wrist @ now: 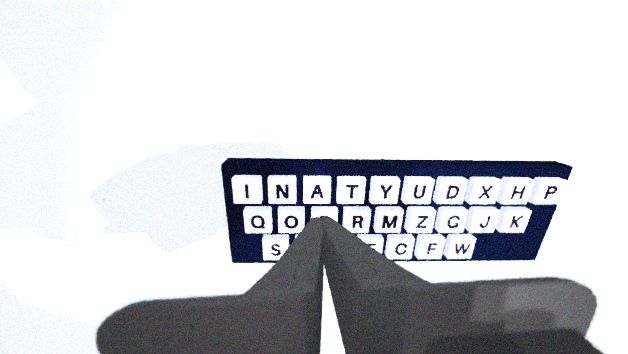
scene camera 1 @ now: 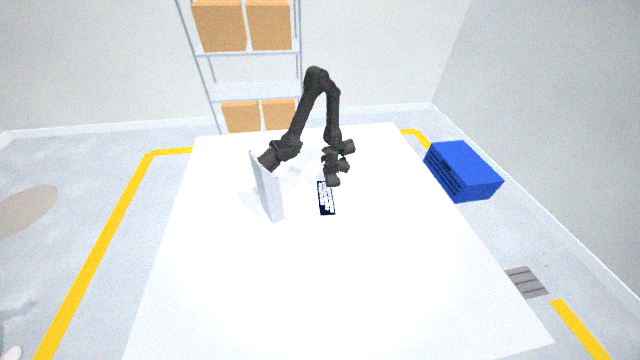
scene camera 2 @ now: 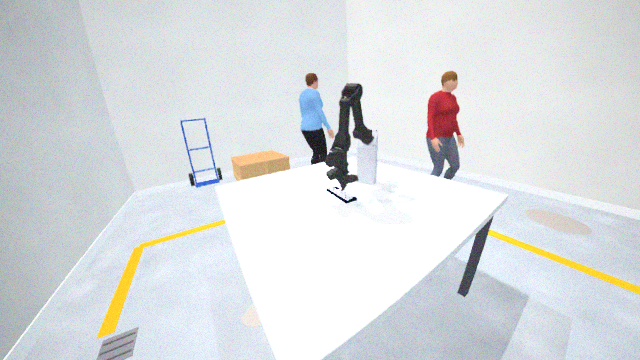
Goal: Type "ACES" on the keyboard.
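Pixels of known places: gripper, fingertip midpoint: [wrist: 320, 226] [scene camera 2: 343, 190]; arm's base at its link origin: [scene camera 1: 264, 165] [scene camera 2: 367, 138].
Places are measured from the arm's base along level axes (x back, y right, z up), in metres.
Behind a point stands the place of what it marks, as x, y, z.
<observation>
A dark blue keyboard [scene camera 1: 326, 212] {-0.234, -0.050, -0.271} [scene camera 2: 347, 199] {-0.198, -0.240, -0.267} [wrist: 542, 230] {-0.232, -0.045, -0.272} with white letter keys lies on the white table. In the wrist view its A key [wrist: 317, 191] {-0.211, -0.196, -0.267} is in the top row, the C key [wrist: 400, 248] {-0.192, -0.132, -0.267} and the S key [wrist: 275, 248] {-0.166, -0.207, -0.267} are in the bottom row. My gripper [scene camera 2: 343, 187] {-0.209, -0.195, -0.233} [wrist: 320, 226] {-0.209, -0.195, -0.233} is shut and empty, its tips pointing down at the keyboard. In the wrist view the tips cover part of the key between O and R, below the A key. The fingers hide the keys between S and C, including most of the E key. Whether the tips touch a key I cannot tell.
A white upright panel [scene camera 1: 268, 192] {-0.029, 0.057, -0.079} [scene camera 2: 367, 162] {-0.010, -0.027, -0.140} stands on the table [scene camera 1: 320, 290] {-0.286, 0.275, -0.283} [scene camera 2: 320, 260] {-0.399, -0.628, -0.283} beside the arm's base. A blue box [scene camera 1: 465, 167], a shelf rack [scene camera 1: 250, 91], a blue hand truck [scene camera 2: 199, 148], a cardboard box [scene camera 2: 260, 165] and two people [scene camera 2: 312, 112] [scene camera 2: 443, 115] are beyond the table.
</observation>
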